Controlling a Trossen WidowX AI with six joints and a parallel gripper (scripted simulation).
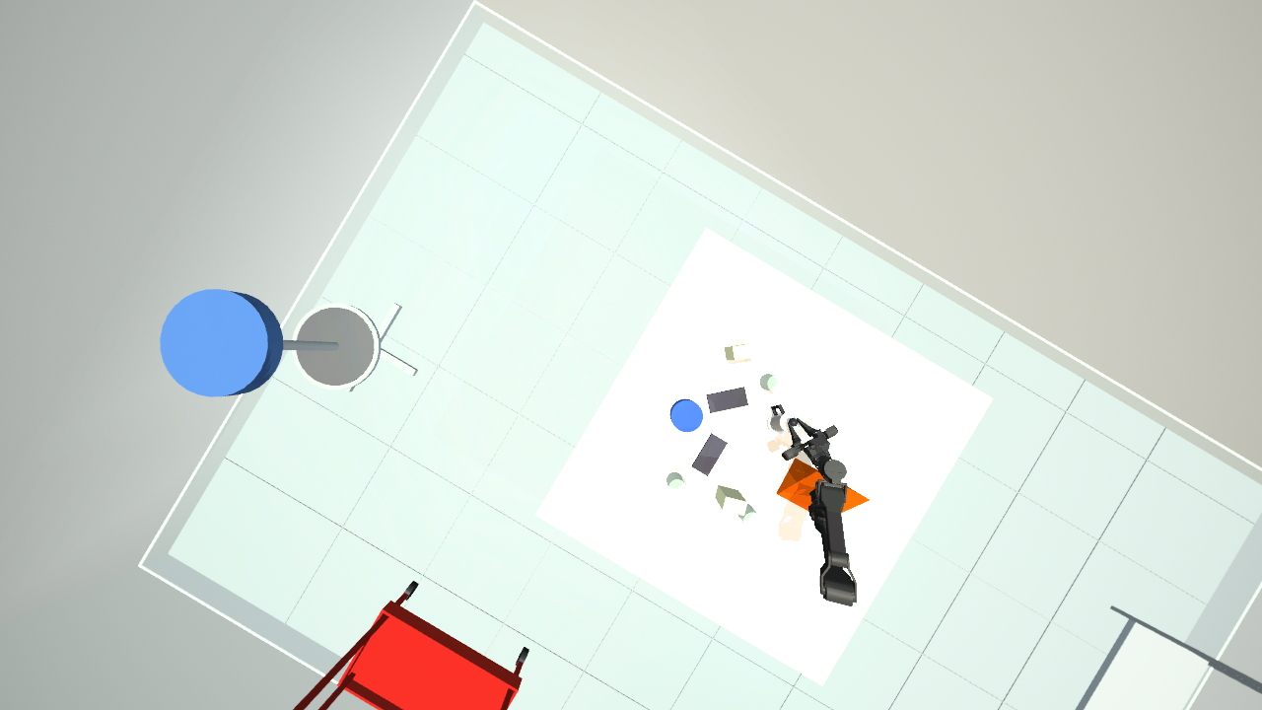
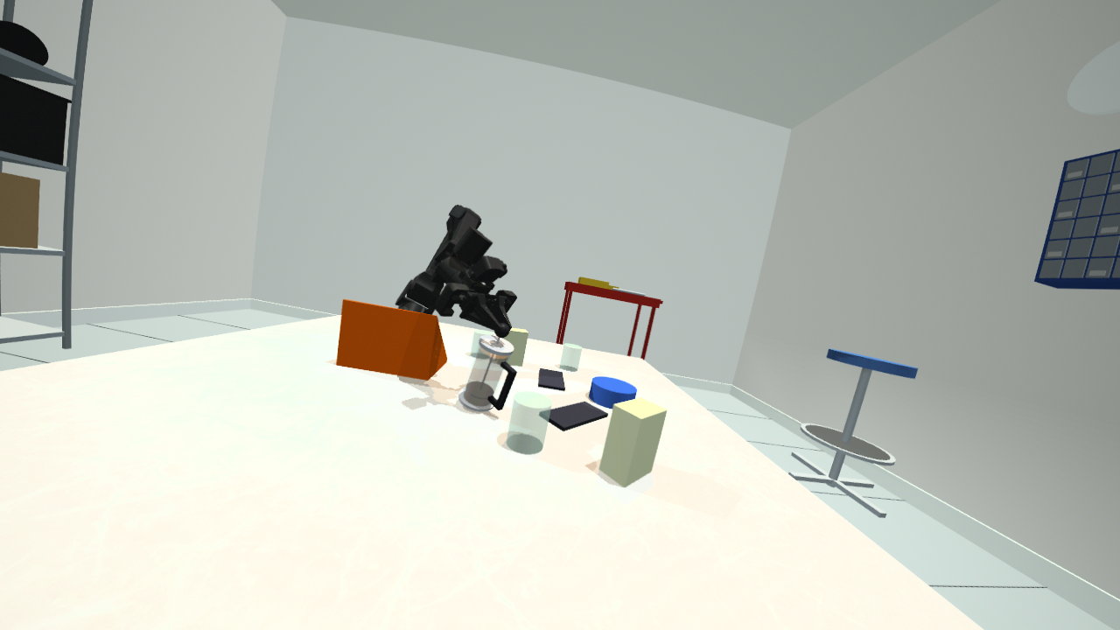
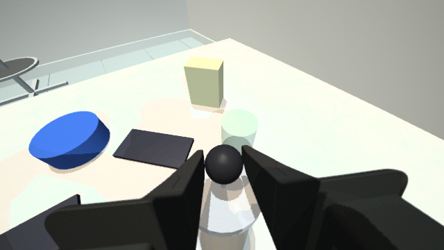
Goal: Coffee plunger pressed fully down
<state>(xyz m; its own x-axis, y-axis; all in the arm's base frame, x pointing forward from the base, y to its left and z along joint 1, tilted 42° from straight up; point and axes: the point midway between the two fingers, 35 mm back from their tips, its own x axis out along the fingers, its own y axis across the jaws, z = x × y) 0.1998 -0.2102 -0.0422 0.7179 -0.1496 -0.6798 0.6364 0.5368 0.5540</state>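
My gripper tip is 10 mm past the coffee press, 10 mm to the right of it and 90 mm above it. From my gripper tip the other things lie so: blue disc: 310 mm ahead, 130 mm to the left, 150 mm below.
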